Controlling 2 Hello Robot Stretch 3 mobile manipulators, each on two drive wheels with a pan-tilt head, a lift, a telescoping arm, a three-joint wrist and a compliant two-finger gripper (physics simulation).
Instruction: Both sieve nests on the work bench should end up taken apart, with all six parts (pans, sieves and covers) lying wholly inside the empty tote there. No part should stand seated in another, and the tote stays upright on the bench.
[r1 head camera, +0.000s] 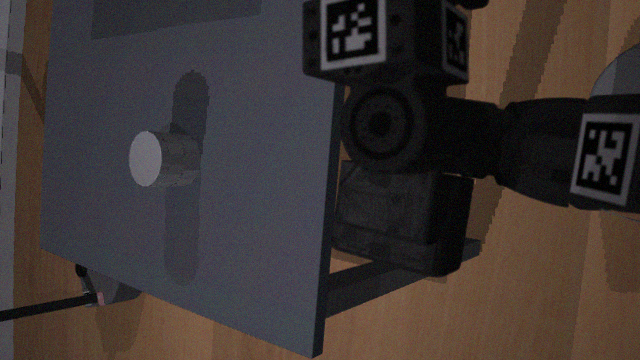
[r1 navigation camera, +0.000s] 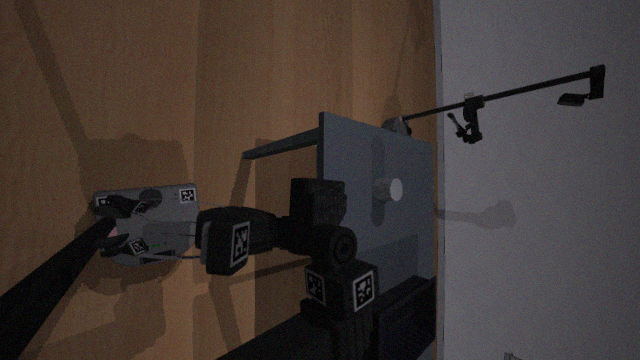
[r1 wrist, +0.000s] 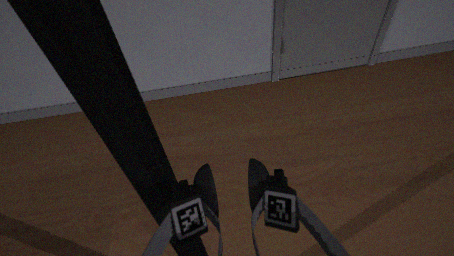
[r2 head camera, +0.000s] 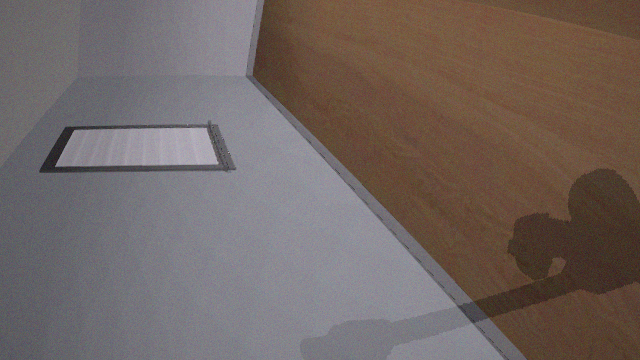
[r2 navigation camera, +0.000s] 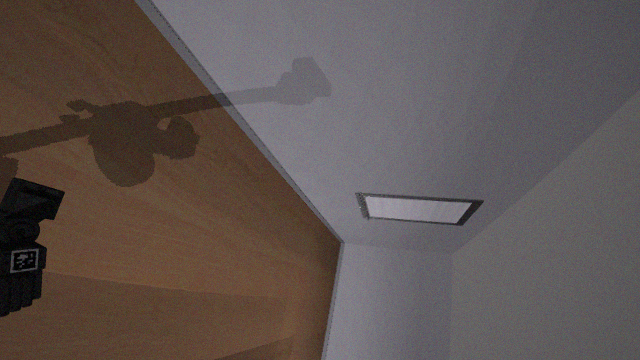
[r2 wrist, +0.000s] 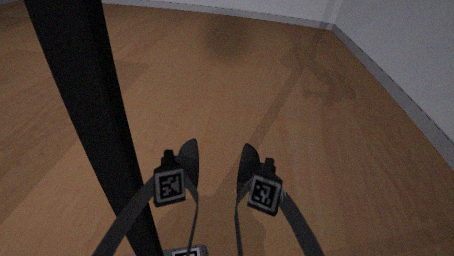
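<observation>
A pale-topped grey cylinder (r1 head camera: 181, 161) (r1 navigation camera: 388, 190) stands upright on the blue-grey work bench (r1 head camera: 265, 210) (r1 navigation camera: 350, 155). It looks like one sieve nest; its separate parts cannot be told apart. A second nest and the tote do not show clearly. The r1 gripper (r1 navigation camera: 118, 223) (r1 wrist: 231, 175) is open with a moderate gap and nothing between its fingers. It is away from the bench, above r1's base in the navigation view. The r2 gripper (r2 wrist: 218, 157) is open and empty above the floor, away from the cylinder.
r1's dark wrist (r1 head camera: 382, 122) (r1 navigation camera: 341, 245) hangs at the bench's edge and hides part of it. A dark box-like shape (r1 navigation camera: 407, 310) near the bench is unclear. r2's base (r1 head camera: 112, 290) (r1 navigation camera: 396, 126) stands beyond the bench near a wall. Walls and a framed panel (r2 head camera: 137, 170) show in r2's views.
</observation>
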